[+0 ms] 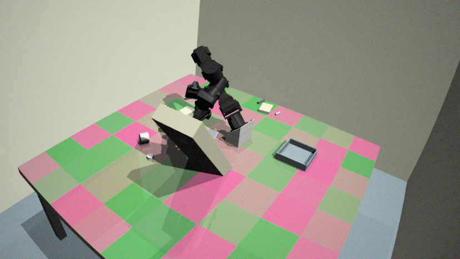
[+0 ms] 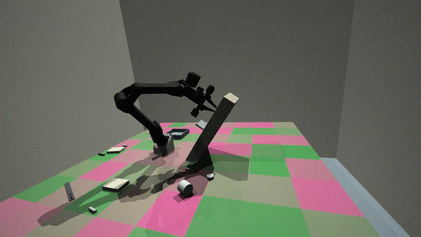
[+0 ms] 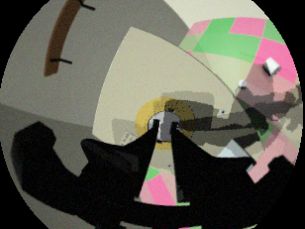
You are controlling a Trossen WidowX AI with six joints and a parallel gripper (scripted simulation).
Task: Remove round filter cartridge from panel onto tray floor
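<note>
My gripper tip is now 2 cm short of the round filter cartridge and 1 cm above it. The rest, counted from my gripper tip: small disc: 4 cm ahead, 22 cm to the right, 25 cm below; tray: 45 cm behind, 21 cm to the left, 24 cm below; beige service panel: 3 cm behind, 9 cm below.
</note>
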